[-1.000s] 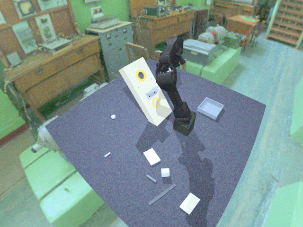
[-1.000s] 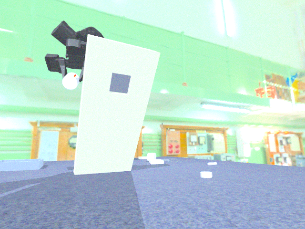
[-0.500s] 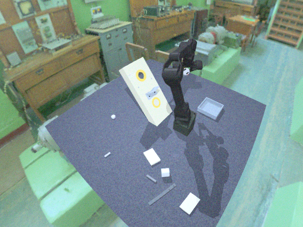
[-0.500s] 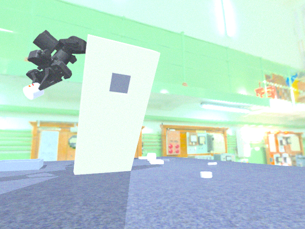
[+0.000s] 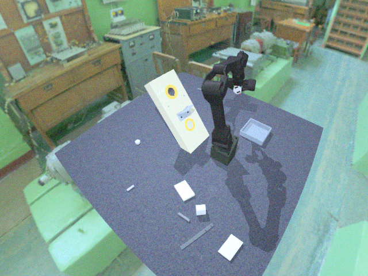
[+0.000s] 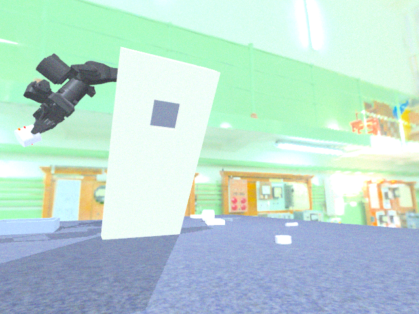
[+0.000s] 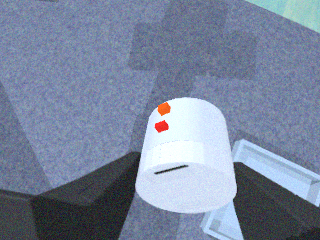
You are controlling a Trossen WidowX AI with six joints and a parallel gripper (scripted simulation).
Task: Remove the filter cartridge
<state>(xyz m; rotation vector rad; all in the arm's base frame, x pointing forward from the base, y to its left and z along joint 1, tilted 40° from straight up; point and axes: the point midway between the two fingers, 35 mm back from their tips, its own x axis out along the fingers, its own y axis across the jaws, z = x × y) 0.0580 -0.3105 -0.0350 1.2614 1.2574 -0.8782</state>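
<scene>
My gripper tip is 24 cm above the tray and 16 cm past it. Round my gripper tip: round pale filter cartridge right at my gripper tip; then small white peg 70 cm to the left, 25 cm below, 22 cm ahead.
</scene>
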